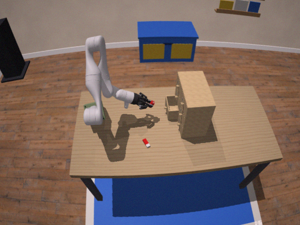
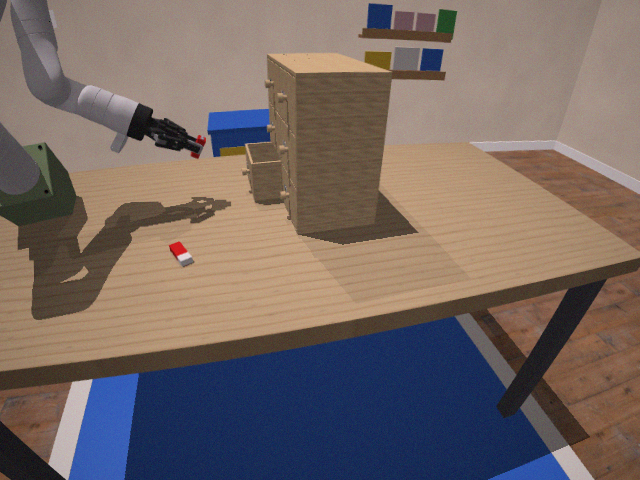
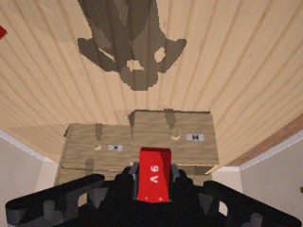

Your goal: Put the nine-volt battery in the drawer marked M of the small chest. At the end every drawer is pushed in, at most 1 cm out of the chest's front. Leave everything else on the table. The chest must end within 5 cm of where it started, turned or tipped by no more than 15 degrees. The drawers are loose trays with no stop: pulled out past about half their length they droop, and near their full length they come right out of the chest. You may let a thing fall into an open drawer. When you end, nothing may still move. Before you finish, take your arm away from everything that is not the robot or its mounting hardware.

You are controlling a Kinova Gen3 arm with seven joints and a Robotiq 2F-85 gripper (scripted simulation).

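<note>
Now: the nine-volt battery 10 mm ahead of my hand. Round my hand: red-and-white object: 50 mm behind, 220 mm to the right, 140 mm below.
</note>
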